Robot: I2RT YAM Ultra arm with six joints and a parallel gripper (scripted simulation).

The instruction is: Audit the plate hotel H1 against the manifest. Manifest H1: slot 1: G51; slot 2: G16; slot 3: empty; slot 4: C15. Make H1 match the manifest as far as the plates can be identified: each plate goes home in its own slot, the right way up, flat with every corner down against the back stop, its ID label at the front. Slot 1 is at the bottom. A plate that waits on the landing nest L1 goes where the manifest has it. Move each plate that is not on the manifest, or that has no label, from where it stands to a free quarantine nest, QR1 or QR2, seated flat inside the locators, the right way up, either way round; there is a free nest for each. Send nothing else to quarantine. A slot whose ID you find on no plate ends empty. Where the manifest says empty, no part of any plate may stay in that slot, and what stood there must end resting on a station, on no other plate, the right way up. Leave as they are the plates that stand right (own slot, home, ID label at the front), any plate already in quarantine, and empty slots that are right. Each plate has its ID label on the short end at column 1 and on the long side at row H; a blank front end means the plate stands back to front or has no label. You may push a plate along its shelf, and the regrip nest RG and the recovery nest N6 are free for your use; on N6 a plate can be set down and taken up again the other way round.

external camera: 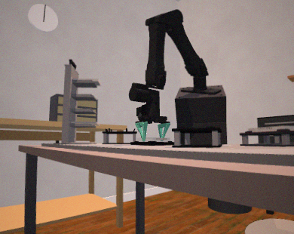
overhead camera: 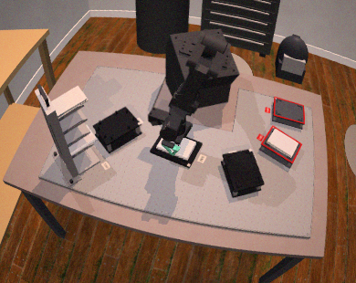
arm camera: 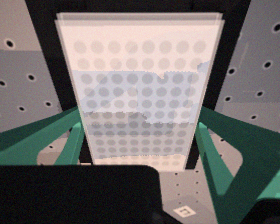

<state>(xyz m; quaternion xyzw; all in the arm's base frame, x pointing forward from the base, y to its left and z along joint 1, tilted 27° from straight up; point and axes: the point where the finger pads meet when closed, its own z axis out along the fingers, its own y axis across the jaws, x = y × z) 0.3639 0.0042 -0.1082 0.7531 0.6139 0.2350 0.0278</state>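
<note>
The recovery nest N6 is 20 mm below my hand. Also, from my hand: RG label 190 mm to the right, 80 mm behind, 20 mm below; then black regrip nest 250 mm to the right, 30 mm above; then N6 tag 100 mm to the left, 20 mm below, 20 mm ahead.
</note>
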